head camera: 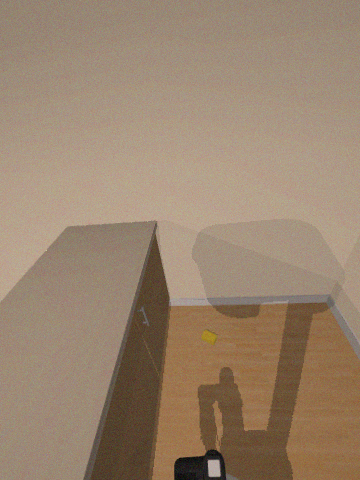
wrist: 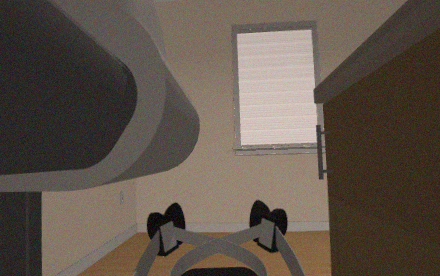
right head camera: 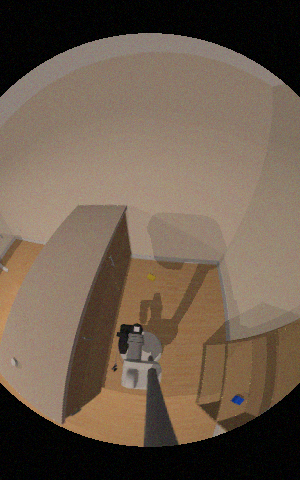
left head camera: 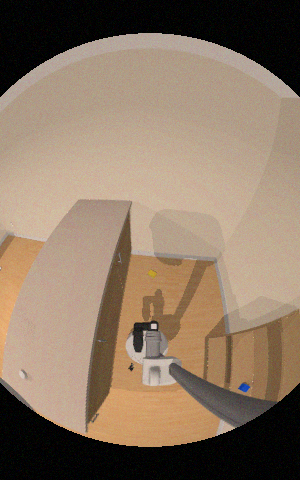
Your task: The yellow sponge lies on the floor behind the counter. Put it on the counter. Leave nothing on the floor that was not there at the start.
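Places are measured from the robot's base along level axes (x right, y back, z down), in metres.
Where they show: gripper, fingertip midpoint: (wrist: pixel 217 218) (right head camera: pixel 121 372) (left head camera: pixel 138 371).
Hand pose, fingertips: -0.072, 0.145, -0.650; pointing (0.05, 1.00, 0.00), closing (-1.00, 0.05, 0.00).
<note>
After its pixels a point has its place, as x, y, z.
The yellow sponge (head camera: pixel 209 337) @[0.045, -0.902, -0.017] (left head camera: pixel 152 273) @[0.053, -0.900, -0.017] (right head camera: pixel 151 277) @[0.052, -0.897, -0.017] lies on the floor near the far wall, a little to the right of the counter (head camera: pixel 65 320) @[-0.507, -0.529, -0.883] (left head camera: pixel 60 300) @[-0.510, -0.206, -0.883] (right head camera: pixel 60 300) @[-0.438, -0.210, -0.883]. The counter runs along the left, with handles on its side facing the robot's aisle. My gripper (wrist: pixel 217 218) @[-0.072, 0.145, -0.650] is open in the wrist view, with nothing between its fingertips. In the left head view and the right head view, small dark fingertips show beside the base, between it and the counter, well short of the sponge. The sponge does not show in the wrist view.
A wooden shelf unit (left head camera: pixel 206 360) @[0.666, 0.262, -0.035] (right head camera: pixel 202 372) @[0.661, 0.319, -0.033] stands at the right, with a blue object (left head camera: pixel 244 387) @[0.763, 0.536, -0.566] (right head camera: pixel 237 400) in it. A small white object (left head camera: pixel 22 374) (right head camera: pixel 14 362) is on the counter's near part. Walls close off the far end and right side. The counter side (wrist: pixel 385 165) @[-0.326, 0.304, -0.686] is close at the right in the wrist view.
</note>
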